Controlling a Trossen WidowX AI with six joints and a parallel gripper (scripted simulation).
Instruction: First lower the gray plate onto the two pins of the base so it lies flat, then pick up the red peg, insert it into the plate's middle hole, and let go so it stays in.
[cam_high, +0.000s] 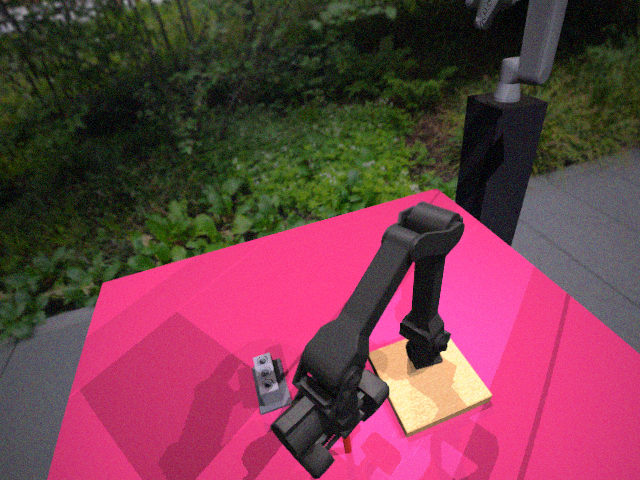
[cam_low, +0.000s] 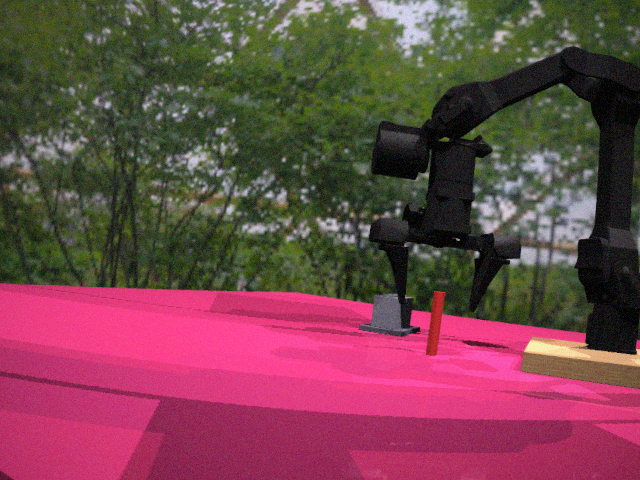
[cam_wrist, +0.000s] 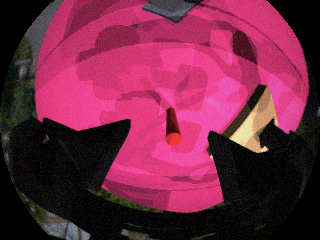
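Now: the red peg 20 mm below my gripper tip. From my gripper tip the other things lie so: gray plate (180 mm to the right, 140 mm ahead, 10 mm below); then base (180 mm to the right, 140 mm ahead, 50 mm below).
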